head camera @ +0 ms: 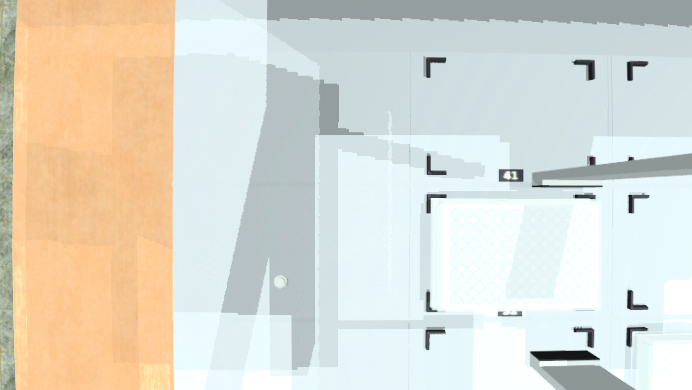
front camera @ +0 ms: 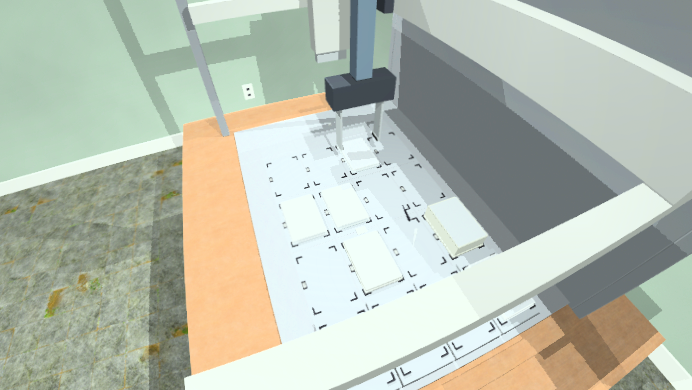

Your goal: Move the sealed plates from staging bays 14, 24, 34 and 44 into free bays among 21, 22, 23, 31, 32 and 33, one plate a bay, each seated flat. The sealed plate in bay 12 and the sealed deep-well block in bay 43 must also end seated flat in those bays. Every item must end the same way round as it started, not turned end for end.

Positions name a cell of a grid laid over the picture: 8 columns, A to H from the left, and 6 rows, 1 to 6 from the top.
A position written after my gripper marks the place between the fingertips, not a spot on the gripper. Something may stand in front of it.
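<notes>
There is a sealed deep-well block (front camera: F4) that I can see, though in the head camera view it is out of frame. I also see a sealed plate (front camera: D4), a sealed plate (head camera: F4) and a sealed plate (front camera: D4). A grey back panel (front camera: G3) is here too. As for my gripper (head camera: G5) (front camera: E3), it shows in both of those views.
</notes>
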